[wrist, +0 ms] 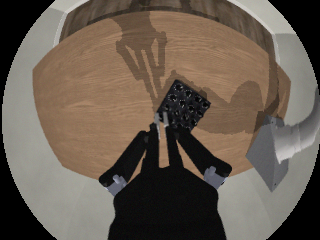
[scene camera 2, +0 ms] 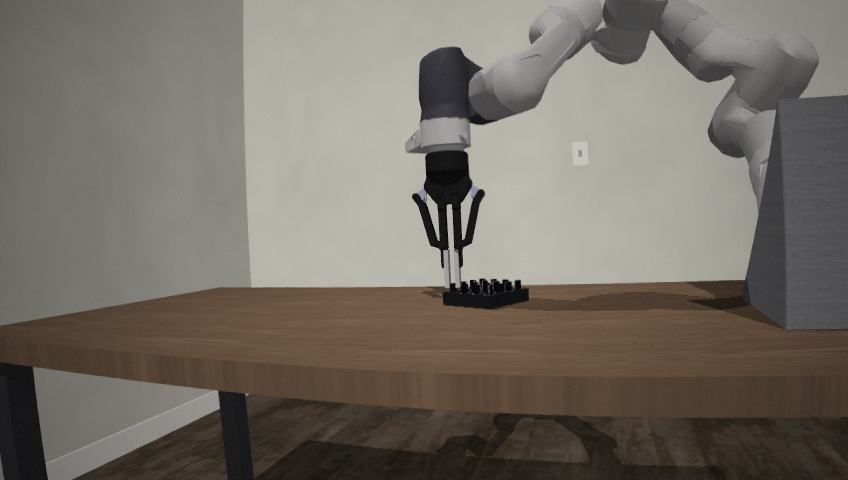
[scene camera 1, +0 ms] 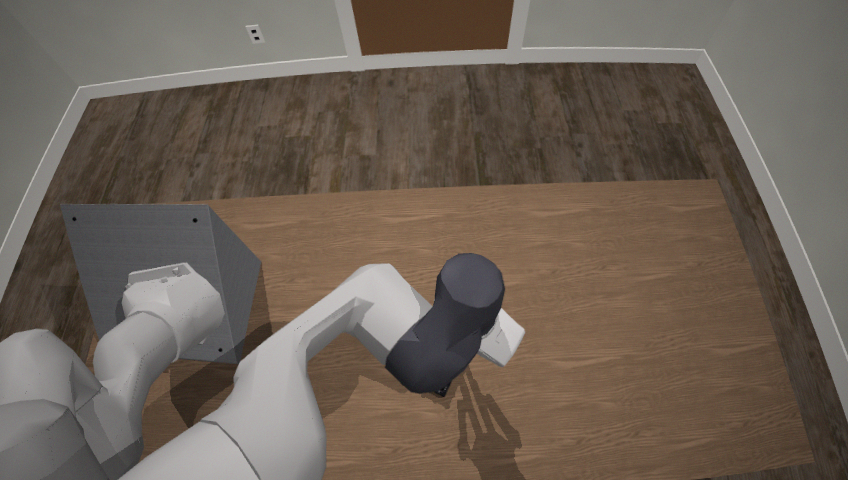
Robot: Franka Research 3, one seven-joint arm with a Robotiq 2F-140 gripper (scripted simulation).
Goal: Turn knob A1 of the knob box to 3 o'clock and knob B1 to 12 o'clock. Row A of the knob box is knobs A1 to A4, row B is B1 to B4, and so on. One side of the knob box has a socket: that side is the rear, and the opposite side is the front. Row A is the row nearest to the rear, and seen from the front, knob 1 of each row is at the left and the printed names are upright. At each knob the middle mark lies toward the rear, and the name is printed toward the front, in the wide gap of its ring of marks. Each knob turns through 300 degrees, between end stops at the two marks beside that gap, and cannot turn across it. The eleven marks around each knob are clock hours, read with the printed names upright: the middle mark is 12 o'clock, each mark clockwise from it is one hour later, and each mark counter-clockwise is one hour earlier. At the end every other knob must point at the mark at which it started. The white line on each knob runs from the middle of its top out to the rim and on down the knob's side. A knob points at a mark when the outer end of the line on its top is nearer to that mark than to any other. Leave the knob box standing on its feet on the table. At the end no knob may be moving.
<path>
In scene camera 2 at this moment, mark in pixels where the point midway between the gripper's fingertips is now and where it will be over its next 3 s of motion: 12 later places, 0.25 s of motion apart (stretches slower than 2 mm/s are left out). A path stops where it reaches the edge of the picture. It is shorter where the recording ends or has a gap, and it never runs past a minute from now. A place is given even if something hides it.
My gripper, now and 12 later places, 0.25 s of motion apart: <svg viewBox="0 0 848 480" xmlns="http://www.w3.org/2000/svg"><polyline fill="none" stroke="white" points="453,287 451,280 450,269 451,267 452,267 451,261 450,256 451,254 451,254 451,256 452,260 453,266 453,270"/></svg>
</path>
